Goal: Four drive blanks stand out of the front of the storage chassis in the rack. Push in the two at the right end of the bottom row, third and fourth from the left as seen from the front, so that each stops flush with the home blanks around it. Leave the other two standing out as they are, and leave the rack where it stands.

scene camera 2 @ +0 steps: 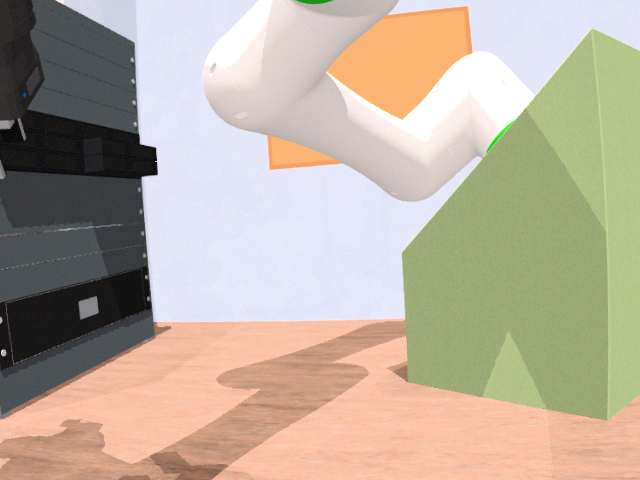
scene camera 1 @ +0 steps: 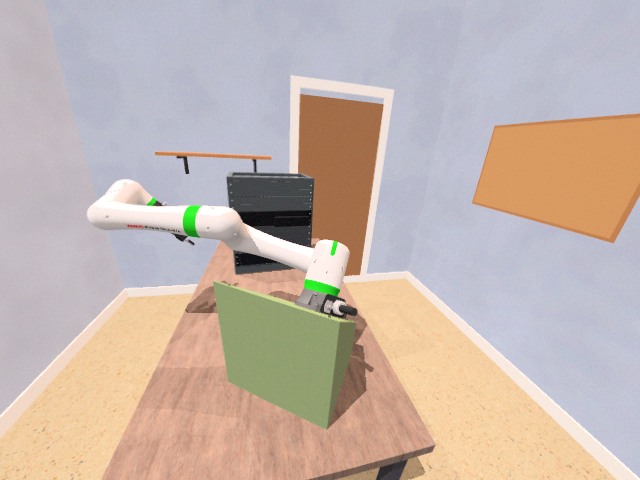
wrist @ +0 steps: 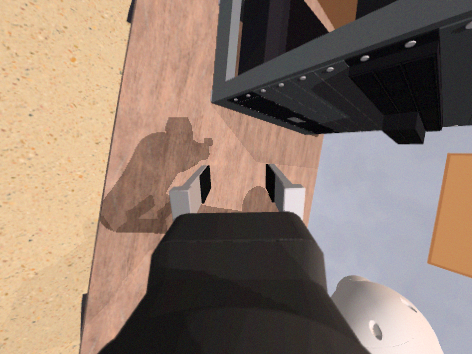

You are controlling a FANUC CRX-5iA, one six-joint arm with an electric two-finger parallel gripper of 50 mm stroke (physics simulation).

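Seen in the pictures: gripper, fingertip midpoint: (scene camera 2: 5, 158) (scene camera 1: 198, 240) (wrist: 237, 176); arm's base at its link origin: (scene camera 1: 315, 310).
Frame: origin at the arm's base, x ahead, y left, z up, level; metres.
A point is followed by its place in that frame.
Note:
The dark grey rack (scene camera 1: 268, 188) @(x 0.754, y -0.108, z 0.289 m) (scene camera 2: 51, 201) @(x 0.768, y -0.054, z 0.020 m) (wrist: 300, 59) @(x 0.827, y 0.107, z 0.001 m) stands upright on the table. Its black storage chassis (scene camera 2: 56, 147) @(x 0.753, y -0.051, z 0.102 m) (wrist: 395, 75) @(x 0.779, y 0.056, z 0.113 m) crosses the front above mid-height. At the right end of the front, the third and fourth blanks of the bottom row show as one black block (scene camera 1: 292, 221) @(x 0.673, y -0.227, z 0.097 m) (scene camera 2: 124, 158) @(x 0.682, y -0.198, z 0.090 m) (wrist: 406, 127) @(x 0.704, y -0.124, z 0.107 m) standing out. I cannot make out the other two standing blanks. My gripper (scene camera 1: 191, 241) @(x 0.683, y 0.296, z 0.050 m) (scene camera 2: 11, 155) @(x 0.683, y 0.296, z 0.050 m) (wrist: 237, 176) @(x 0.683, y 0.296, z 0.050 m) is open and empty. In scene camera 2 it overlaps the left part of the chassis; the wrist view shows the table between its fingers, with the block apart from them.
A large green panel (scene camera 1: 284, 351) @(x -0.098, y 0.155, z -0.010 m) (scene camera 2: 506, 258) @(x 0.162, y 0.194, z -0.093 m) stands on the table (scene camera 1: 191, 413) @(x 0.031, y 0.413, z -0.269 m) (scene camera 2: 320, 434) @(x 0.395, y 0.223, z -0.269 m) (wrist: 165, 100) @(x 0.812, y 0.232, z -0.269 m), near the arm's base. The white arm (scene camera 1: 279, 248) @(x 0.280, y 0.016, z 0.120 m) (scene camera 2: 361, 118) @(x 0.301, y 0.059, z 0.095 m) crosses in front of the rack in scene camera 1. A wall shelf (scene camera 1: 211, 155) hangs behind. A lower black panel (scene camera 2: 46, 320) @(x 0.778, y -0.012, z -0.157 m) is in the rack.

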